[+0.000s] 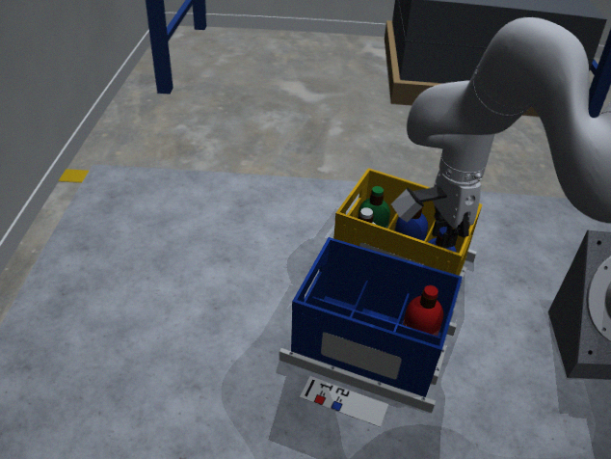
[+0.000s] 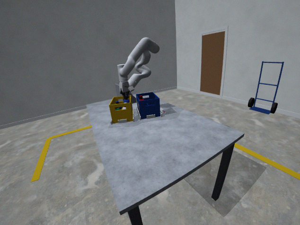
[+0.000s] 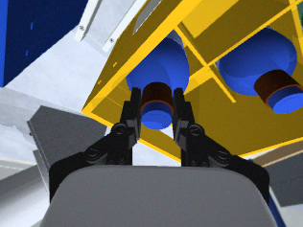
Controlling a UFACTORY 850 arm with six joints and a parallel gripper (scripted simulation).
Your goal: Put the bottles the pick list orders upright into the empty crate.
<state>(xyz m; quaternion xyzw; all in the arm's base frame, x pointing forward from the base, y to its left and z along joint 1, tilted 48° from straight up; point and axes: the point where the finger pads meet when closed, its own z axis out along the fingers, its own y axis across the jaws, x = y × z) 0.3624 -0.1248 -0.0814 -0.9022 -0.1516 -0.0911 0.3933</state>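
The yellow crate is 9 cm below my hand, 8 cm to the right of it and 6 cm ahead of it. The rest, counted from my hand: white-capped bottle 16 cm ahead, 9 cm below, 7 cm to the right; red-label bottle 15 cm to the left, 9 cm below, 5 cm ahead; green bottle 15 cm to the right, 13 cm ahead, 9 cm below.
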